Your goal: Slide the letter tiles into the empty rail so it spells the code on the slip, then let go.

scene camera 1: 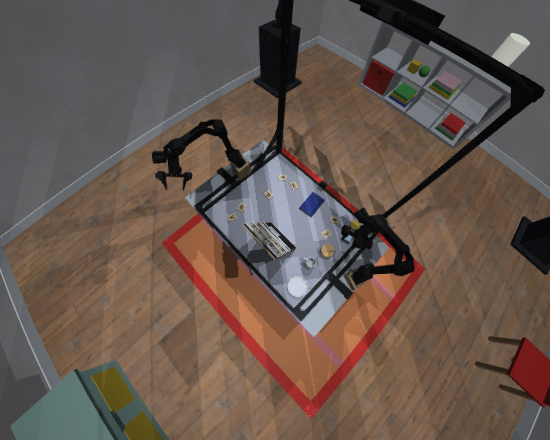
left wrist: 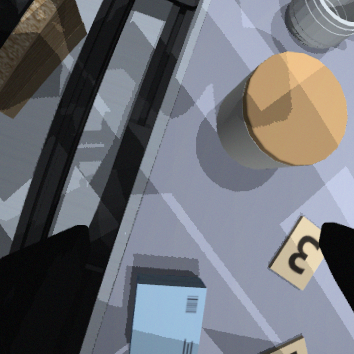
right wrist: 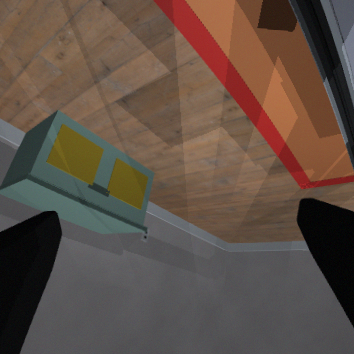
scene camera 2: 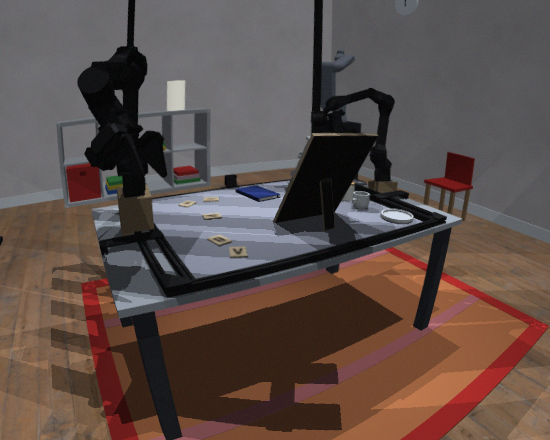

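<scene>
Several pale letter tiles lie scattered flat: tiles at the left, a V tile near the front, and a tile with a rounded, 3-like mark near the jar. A slanted board carries long rails; its back faces scene camera 2. Which rail is empty and what the slip says are too small to read. My left gripper is open and empty above the table, over a light blue box, left of the 3-like tile. My right gripper is open and empty, out beyond the table's left edge.
A wooden-lidded jar, grey mug and white plate stand right of the board. The light blue box is by the black frame rail. A blue book lies toward the back.
</scene>
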